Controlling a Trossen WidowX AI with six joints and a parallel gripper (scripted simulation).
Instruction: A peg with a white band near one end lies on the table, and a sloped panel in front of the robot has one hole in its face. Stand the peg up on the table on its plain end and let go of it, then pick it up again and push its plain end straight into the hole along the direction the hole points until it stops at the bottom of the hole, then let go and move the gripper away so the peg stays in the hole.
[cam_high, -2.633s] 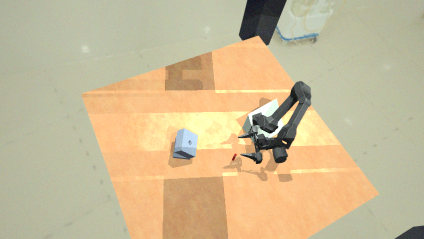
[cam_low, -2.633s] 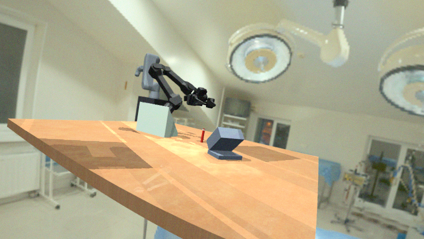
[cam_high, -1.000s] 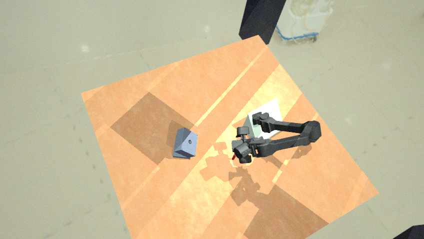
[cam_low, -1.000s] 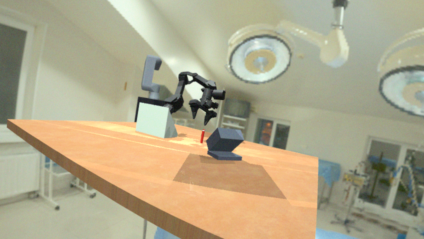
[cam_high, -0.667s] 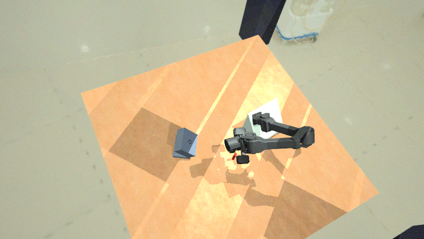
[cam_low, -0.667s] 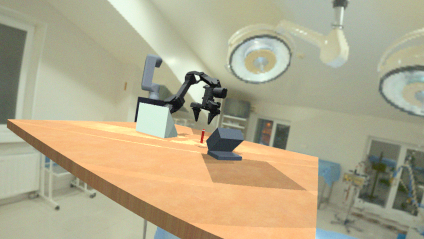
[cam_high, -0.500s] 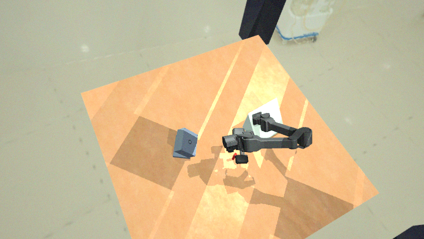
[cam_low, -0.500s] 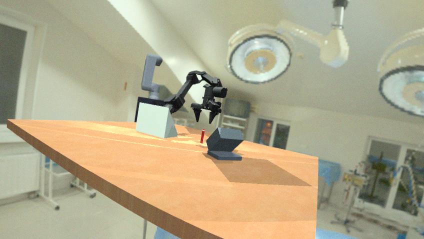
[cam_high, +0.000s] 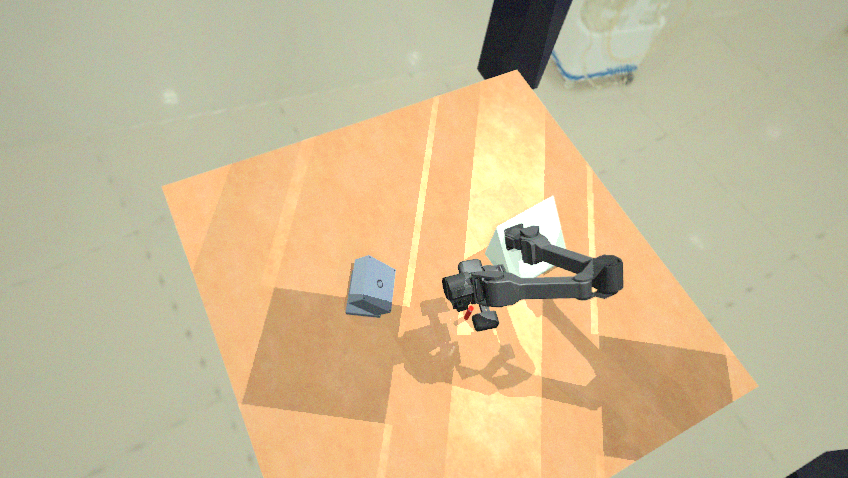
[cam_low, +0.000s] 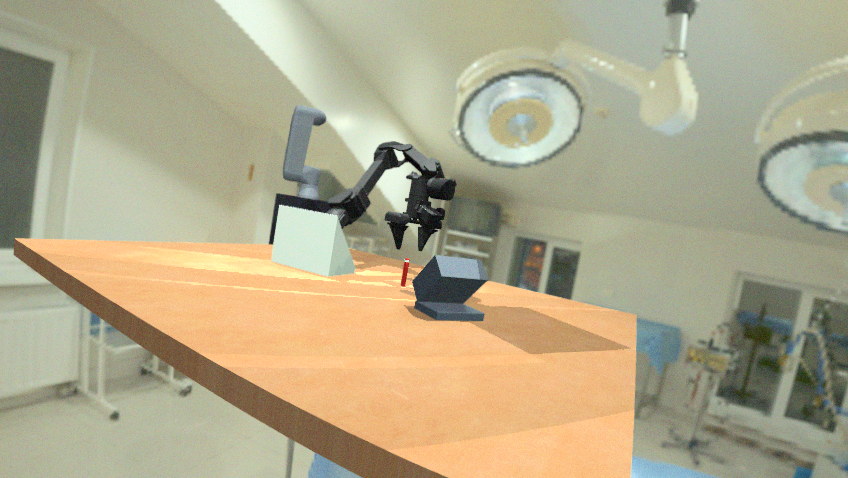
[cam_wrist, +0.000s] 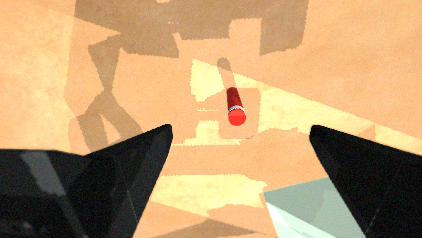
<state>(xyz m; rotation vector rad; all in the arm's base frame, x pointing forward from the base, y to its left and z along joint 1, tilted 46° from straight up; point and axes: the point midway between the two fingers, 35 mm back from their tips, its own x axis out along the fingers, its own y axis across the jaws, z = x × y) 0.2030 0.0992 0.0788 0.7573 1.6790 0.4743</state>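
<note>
My gripper tip is now 50 mm above the red peg. The rest, counted from my gripper tip: blue-grey sloped panel (220 mm ahead, 170 mm to the right, 30 mm below).
</note>
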